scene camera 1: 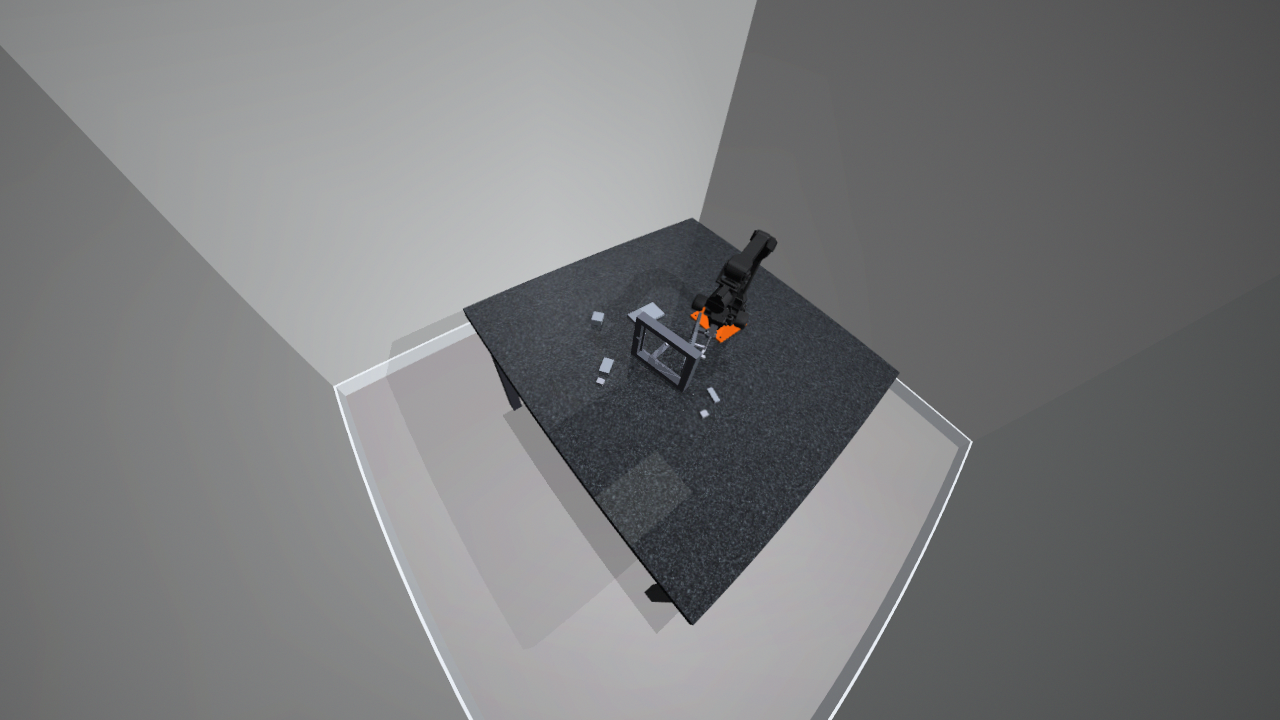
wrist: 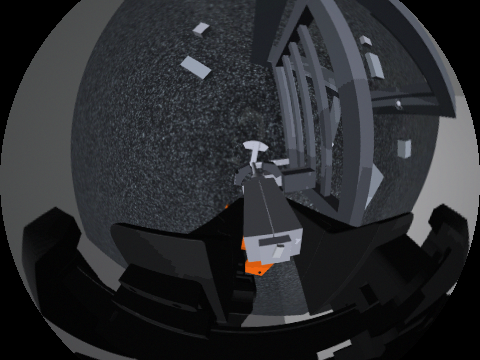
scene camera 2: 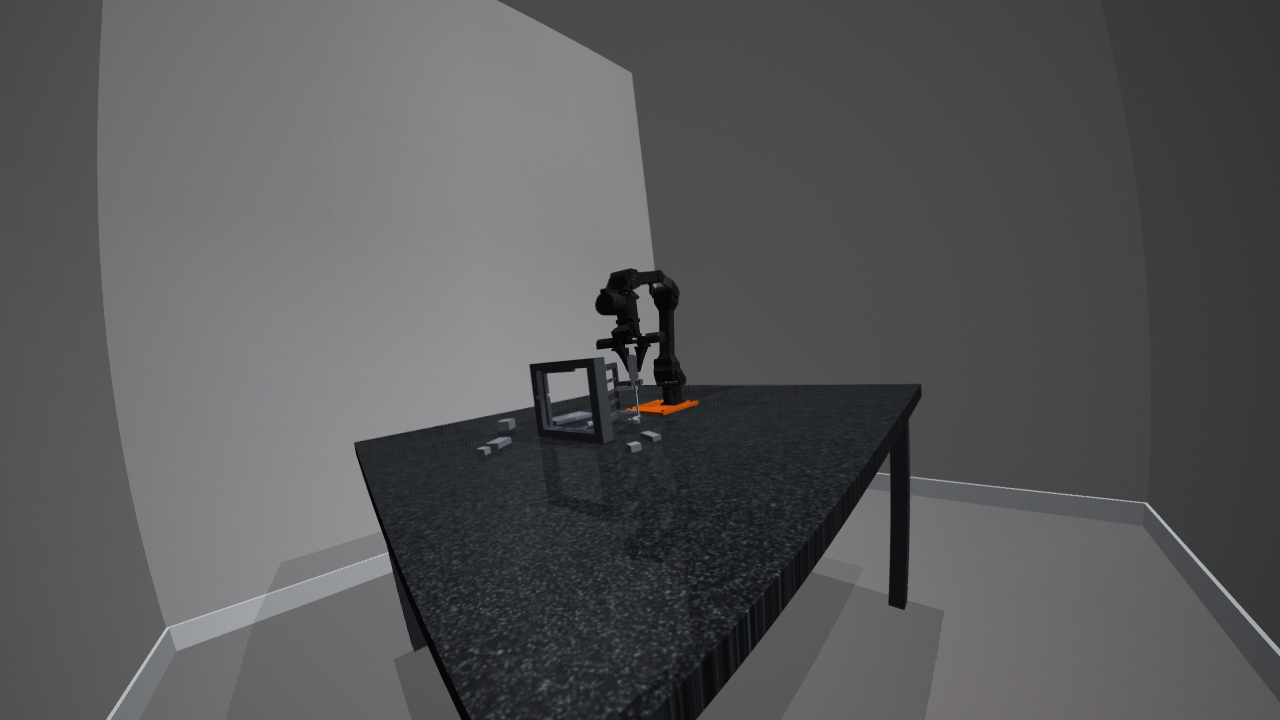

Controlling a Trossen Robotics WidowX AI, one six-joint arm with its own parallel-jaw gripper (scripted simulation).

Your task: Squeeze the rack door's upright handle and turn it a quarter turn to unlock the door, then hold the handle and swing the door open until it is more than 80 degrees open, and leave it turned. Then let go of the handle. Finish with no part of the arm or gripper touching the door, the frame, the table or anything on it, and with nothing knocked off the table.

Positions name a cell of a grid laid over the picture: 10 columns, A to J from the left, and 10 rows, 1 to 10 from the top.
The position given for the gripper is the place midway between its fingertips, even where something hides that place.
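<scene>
You can see the gripper in the wrist view (F6), and it's there in scene camera 1 (F5) and scene camera 2 (E6) too.
</scene>
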